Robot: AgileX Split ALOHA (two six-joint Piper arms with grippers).
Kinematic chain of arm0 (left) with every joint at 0, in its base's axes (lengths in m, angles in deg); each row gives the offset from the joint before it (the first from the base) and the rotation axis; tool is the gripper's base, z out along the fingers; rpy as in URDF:
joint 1: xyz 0 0 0.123 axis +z
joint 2: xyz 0 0 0 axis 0.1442 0.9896 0
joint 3: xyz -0.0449 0.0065 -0.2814 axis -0.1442 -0.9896 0
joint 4: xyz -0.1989 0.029 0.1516 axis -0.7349 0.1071 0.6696
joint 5: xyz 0 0 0 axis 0.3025 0.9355 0.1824
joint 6: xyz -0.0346 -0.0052 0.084 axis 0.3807 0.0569 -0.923
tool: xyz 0 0 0 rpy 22.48 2.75 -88.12
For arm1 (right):
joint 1: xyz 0 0 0.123 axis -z
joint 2: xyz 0 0 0 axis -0.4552 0.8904 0
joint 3: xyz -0.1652 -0.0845 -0.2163 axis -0.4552 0.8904 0
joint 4: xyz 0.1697 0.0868 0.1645 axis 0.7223 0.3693 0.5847
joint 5: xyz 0 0 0 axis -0.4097 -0.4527 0.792
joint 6: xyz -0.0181 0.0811 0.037 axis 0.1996 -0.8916 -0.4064
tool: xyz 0 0 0 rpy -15.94 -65 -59.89
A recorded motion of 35 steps. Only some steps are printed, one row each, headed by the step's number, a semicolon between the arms.
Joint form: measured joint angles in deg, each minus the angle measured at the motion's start. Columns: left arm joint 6, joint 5, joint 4, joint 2, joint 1, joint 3; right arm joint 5, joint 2, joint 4, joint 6, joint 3, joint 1.
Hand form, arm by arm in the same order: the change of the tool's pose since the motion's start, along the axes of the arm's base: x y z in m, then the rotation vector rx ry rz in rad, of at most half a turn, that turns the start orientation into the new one. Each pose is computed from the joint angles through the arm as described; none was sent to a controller.
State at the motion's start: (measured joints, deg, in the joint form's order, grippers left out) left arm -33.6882 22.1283 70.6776 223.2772 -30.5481 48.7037; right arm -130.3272 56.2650 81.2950 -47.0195 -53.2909 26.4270
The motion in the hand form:
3: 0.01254 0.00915 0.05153 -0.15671 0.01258 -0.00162; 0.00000 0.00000 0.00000 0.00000 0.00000 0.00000
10: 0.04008 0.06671 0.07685 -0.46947 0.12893 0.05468; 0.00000 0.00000 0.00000 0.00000 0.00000 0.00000
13: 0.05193 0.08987 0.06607 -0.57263 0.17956 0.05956; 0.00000 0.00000 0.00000 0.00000 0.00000 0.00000
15: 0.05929 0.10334 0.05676 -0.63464 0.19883 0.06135; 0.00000 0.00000 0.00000 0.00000 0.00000 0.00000
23: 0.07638 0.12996 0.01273 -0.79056 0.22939 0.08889; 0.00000 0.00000 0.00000 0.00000 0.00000 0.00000
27: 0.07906 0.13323 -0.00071 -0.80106 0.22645 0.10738; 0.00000 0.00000 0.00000 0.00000 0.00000 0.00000
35: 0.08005 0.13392 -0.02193 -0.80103 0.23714 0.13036; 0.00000 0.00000 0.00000 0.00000 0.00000 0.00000
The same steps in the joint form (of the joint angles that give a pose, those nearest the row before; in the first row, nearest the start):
3: -9.76 -2.86 -11.29 -5.85 3.13 2.82; 0.00 0.00 0.00 0.00 0.00 0.00
10: -31.14 -9.57 -40.59 -9.97 14.55 3.40; 0.00 0.00 0.00 0.00 0.00 0.00
13: -41.83 -11.65 -53.13 -8.72 19.19 3.40; 0.00 0.00 0.00 0.00 0.00 0.00
15: -48.33 -13.01 -60.64 -7.48 21.85 3.40; 0.00 0.00 0.00 0.00 0.00 0.00
23: -63.89 -17.24 -79.86 -1.52 27.19 3.40; 0.00 0.00 0.00 0.00 0.00 0.00
27: -64.74 -18.79 -81.35 0.22 27.66 3.40; 0.00 0.00 0.00 0.00 0.00 0.00
35: -64.89 -20.49 -82.10 2.83 27.70 3.40; 0.00 0.00 0.00 0.00 0.00 0.00

